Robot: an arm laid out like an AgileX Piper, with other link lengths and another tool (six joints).
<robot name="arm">
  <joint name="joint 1" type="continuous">
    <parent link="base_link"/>
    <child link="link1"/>
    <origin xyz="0 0 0.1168"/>
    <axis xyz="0 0 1"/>
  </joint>
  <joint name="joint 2" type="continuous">
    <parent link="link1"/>
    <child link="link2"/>
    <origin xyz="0 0 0" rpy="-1.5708 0 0"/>
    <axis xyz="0 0 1"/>
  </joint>
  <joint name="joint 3" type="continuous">
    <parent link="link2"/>
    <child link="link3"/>
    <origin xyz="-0.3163 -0.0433 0"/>
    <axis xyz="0 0 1"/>
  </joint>
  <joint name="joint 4" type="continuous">
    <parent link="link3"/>
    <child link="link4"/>
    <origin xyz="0.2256 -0.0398 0" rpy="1.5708 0 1.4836"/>
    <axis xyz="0 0 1"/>
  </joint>
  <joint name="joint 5" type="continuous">
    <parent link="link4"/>
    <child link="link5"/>
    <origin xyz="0 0 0" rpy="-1.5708 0 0"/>
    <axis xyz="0 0 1"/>
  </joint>
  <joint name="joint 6" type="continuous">
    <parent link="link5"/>
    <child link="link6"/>
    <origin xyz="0 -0.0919 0" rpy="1.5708 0 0"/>
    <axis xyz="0 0 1"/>
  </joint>
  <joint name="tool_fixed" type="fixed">
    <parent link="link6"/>
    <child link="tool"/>
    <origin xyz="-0.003 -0.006 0.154" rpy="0 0.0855 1.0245"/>
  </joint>
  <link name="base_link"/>
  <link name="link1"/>
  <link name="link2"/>
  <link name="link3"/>
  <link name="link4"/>
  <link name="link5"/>
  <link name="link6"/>
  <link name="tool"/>
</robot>
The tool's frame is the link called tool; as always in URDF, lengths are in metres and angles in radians. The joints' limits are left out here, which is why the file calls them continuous.
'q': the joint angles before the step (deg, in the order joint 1, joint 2, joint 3, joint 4, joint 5, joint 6). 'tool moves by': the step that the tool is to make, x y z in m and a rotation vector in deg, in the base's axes. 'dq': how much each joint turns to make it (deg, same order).
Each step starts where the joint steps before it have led.
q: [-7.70, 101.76, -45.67, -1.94, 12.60, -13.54]
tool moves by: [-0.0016, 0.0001, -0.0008, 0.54, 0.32, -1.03]
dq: [0.00, 0.00, -0.01, 0.00, 0.41, 1.14]
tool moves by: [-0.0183, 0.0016, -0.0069, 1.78, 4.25, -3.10]
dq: [0.01, -0.26, -0.01, 0.01, 4.75, 3.27]
